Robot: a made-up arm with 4 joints.
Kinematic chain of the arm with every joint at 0, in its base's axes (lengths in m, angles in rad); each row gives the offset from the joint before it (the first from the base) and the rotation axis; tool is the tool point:
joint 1: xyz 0 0 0.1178 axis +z
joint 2: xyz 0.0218 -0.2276 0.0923 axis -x
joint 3: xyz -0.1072 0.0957 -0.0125 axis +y
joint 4: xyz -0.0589 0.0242 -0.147 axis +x
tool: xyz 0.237 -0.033 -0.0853
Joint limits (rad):
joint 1: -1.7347..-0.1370
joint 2: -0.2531..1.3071
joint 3: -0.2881..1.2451
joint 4: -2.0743..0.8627
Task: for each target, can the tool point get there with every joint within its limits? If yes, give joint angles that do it. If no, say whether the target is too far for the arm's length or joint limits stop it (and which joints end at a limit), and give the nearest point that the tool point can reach.
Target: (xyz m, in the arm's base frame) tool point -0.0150 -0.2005 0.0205
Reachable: yes | joints -0.2616 0.0117 0.3678 -1.4925
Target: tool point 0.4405 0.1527 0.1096
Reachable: no: joint limits stop it (at a limit: joint 1, joint 2, joint 3, joint 4) | nearest point 0.1453 -0.0447 0.0766 | short by 0.357 m
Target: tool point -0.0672 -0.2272 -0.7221
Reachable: no: too far | nearest point -0.0984 -0.2187 -0.1322 | short by 0.591 m
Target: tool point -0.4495 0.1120 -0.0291
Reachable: yes | joints -1.5704 1.0818 0.7336 0.2271
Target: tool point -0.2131 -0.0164 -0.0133
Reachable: yes | joints -1.4974 0.0667 0.5150 -1.2798
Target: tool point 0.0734 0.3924 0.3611
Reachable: no: joint limits stop it (at a limit: joint 1, joint 2, joint 3, joint 4) | nearest point 0.0339 0.2417 0.0050 | short by 0.389 m
